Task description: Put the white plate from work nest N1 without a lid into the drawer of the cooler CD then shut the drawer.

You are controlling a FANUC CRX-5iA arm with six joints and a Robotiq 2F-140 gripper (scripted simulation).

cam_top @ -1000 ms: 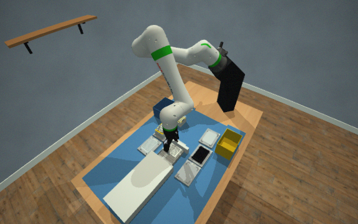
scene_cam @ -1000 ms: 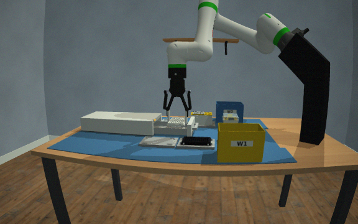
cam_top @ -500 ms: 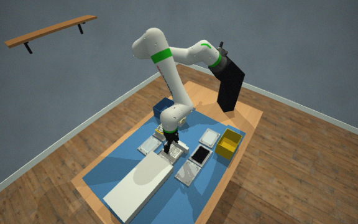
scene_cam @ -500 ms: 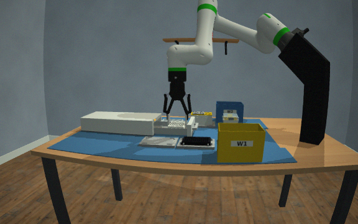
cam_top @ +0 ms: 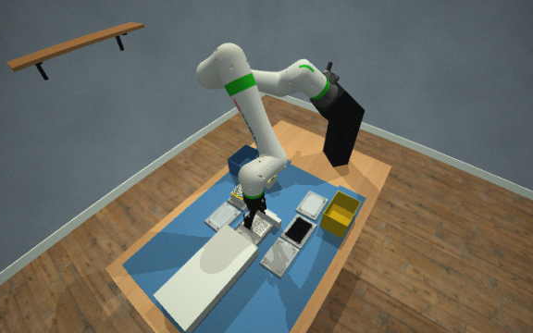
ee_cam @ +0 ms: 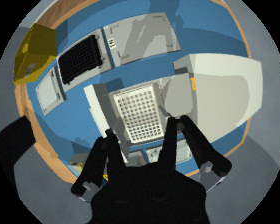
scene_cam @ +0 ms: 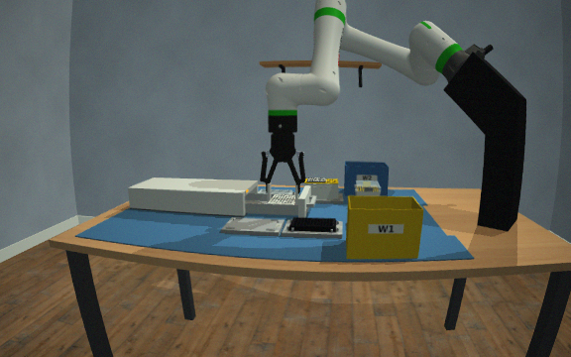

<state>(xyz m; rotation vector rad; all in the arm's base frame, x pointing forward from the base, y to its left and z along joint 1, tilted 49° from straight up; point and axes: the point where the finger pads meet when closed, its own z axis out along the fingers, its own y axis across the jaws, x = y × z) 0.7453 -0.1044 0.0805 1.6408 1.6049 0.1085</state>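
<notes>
Right now the drawer is 3 cm ahead of my hand, 1 cm to the right of it and 3 cm below it. From my hand the other things lie so: yellow-topped tip box: 16 cm behind, 16 cm to the right; then grey nest N1: 10 cm ahead, 17 cm to the left, 5 cm below; then yellow bin W1: 22 cm behind, 38 cm to the left, 2 cm below.
</notes>
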